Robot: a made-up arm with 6 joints.
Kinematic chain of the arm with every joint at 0, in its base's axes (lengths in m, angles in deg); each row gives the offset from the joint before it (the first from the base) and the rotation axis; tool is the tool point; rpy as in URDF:
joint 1: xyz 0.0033 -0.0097 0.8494 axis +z
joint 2: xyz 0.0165 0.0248 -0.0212 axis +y
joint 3: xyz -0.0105 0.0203 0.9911 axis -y
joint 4: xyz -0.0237 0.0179 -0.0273 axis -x
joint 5: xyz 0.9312 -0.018 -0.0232 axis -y
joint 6: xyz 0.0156 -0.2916 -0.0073 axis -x
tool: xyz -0.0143 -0.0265 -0.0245 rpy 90 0 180
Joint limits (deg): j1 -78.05..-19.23 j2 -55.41..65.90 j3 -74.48..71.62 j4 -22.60..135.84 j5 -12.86..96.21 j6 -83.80..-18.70
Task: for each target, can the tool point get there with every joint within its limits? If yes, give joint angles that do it. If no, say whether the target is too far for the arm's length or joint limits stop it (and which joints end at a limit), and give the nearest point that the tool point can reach.
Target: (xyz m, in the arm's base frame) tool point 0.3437 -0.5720 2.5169
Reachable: yes | joints -60.06 -1.33 27.55 92.39 25.75 -45.52
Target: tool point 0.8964 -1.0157 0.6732
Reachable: yes | joints -39.22 51.77 -11.31 39.38 40.75 -40.21
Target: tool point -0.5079 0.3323 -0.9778
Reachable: no: joint limits stop it (at a limit: joint 1, joint 2, joint 4) | nearest point -0.1246 -0.4590 0.4183 | short by 1.650 m
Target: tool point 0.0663 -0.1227 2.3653
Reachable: yes | joints -41.41 -33.85 -2.83 79.39 51.54 -38.20
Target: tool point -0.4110 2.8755 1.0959
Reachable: no: too far | nearest point -0.2449 1.5770 1.9356 | short by 1.555 m
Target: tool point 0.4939 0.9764 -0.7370
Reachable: no: joint limits stop it (at a limit: joint 1, joint 2, joint 4, joint 5, joint 6) | nearest point 0.6278 0.0745 0.3399 | short by 1.411 m
